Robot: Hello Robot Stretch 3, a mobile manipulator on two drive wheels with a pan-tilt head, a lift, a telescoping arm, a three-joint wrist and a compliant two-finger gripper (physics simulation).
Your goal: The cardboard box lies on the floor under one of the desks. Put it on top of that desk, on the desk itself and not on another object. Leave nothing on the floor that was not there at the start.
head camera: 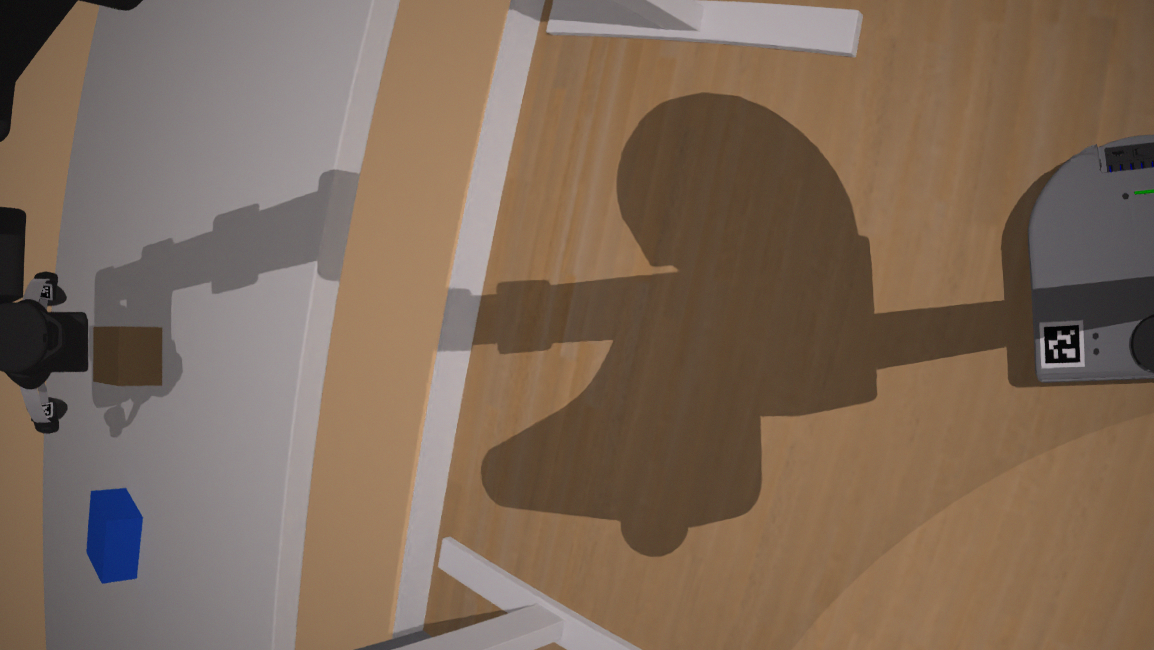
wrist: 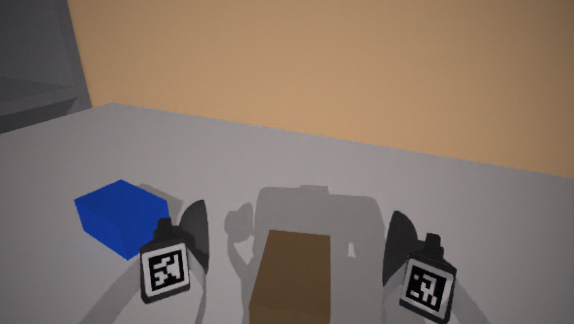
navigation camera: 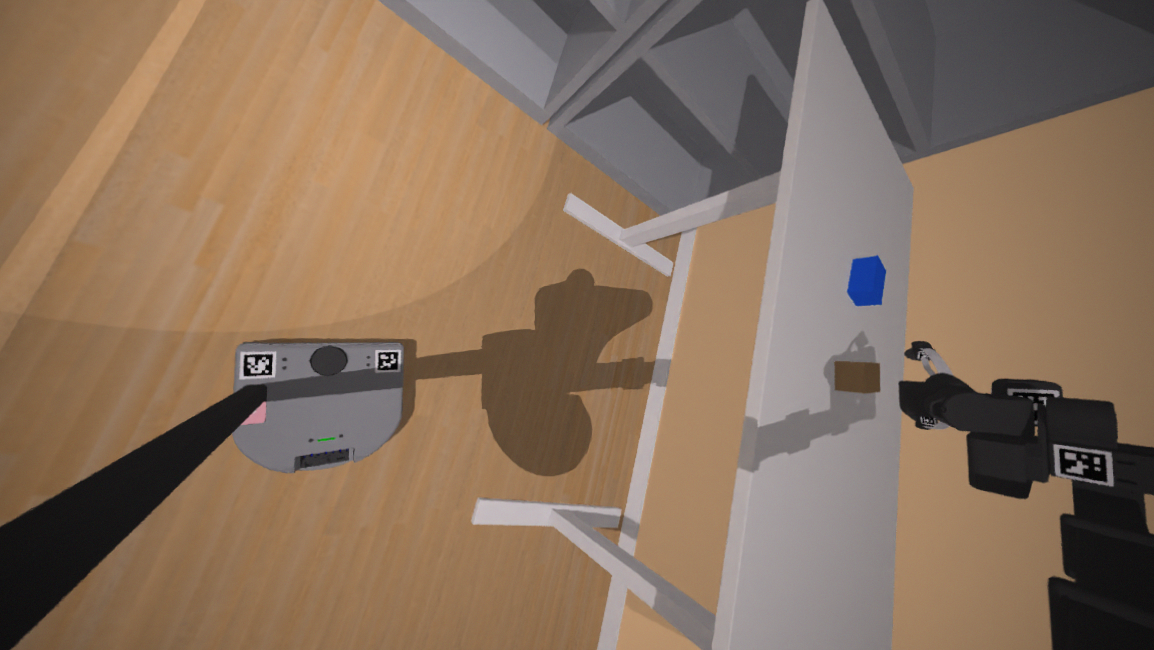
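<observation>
The brown cardboard box rests on the grey-white desk top, within the gripper's shadow. It sits directly on the desk surface, apart from the blue box. My gripper is open and empty, with its fingers spread wider than the box. It hangs above the desk's wall side, apart from the box. In the wrist view the box shows low between the fingers, and its near part is cut off by the frame's lower edge.
A blue box stands on the same desk. The tan wall is behind the desk. A grey shelf unit stands at one desk end. My base is on the floor before the desk.
</observation>
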